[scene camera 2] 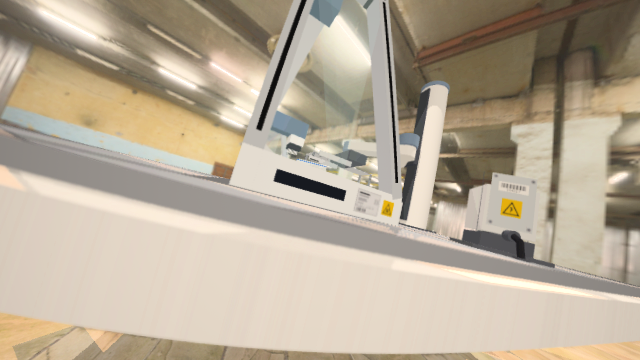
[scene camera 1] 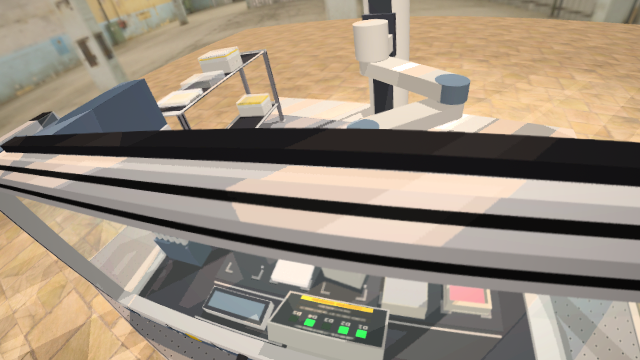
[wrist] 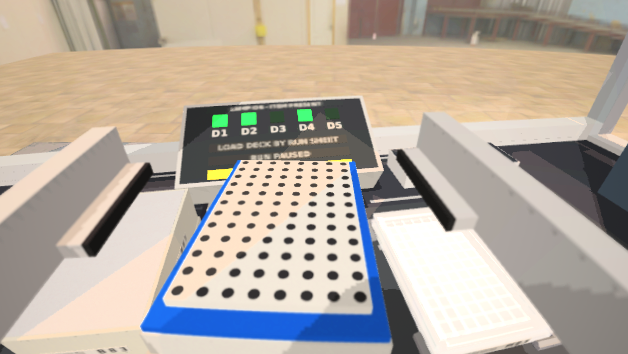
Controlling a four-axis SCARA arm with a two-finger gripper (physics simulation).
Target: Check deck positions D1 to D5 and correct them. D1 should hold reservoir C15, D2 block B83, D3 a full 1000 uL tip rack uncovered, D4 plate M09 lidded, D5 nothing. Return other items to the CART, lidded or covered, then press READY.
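Frame: origin at the arm's base, x ahead, y left, z up, level; metres.
Where they show: gripper, fingertip midpoint: (scene camera 2: 313, 155) (wrist: 275, 141).
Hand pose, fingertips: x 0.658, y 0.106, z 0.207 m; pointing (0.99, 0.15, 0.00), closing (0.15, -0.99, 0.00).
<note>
Things, the pixels of their top centre, and the offset from my fingertips. "spot": a spot on its surface instead.
- uncovered tip rack, top centre: (wrist: 283, 207) (scene camera 2: 311, 162) dx +0.003, dy +0.000, dz -0.036 m
- cart, surface spot: (scene camera 1: 272, 85) spot: dx -0.619, dy -0.632, dz -0.002 m
- tall box, top centre: (scene camera 1: 217, 52) dx -0.399, dy -0.660, dz +0.226 m
- yellow-topped box, top centre: (scene camera 1: 252, 97) dx -0.526, dy -0.687, dz -0.024 m
My gripper (wrist: 275, 141) is open in the wrist view. Its fingers stand apart from both sides of an uncovered tip rack (wrist: 275, 240) with a blue rim and rows of dark round spots. The rack is between block B83 (wrist: 100, 280) (scene camera 1: 405, 295) and a white plate (wrist: 460, 280) (scene camera 1: 292, 273); its base is hidden, so I cannot tell if it sits flat at D3. A reservoir with a pink top (scene camera 1: 467, 294) stands at D1. The lamp panel (wrist: 195, 150) (scene camera 1: 375, 325) shows D1, D2 and D4 green, D3 and D5 dark. The plate's label is unreadable.
The cart (scene camera 1: 272, 85) holds a tall box (scene camera 1: 220, 60), flat plates (scene camera 1: 181, 98) and a yellow-topped box (scene camera 1: 253, 105). A thick frame bar (scene camera 1: 320, 145) crosses scene camera 1's view and hides the gripper. A small display (scene camera 1: 237, 305) stands beside the lamp panel.
</note>
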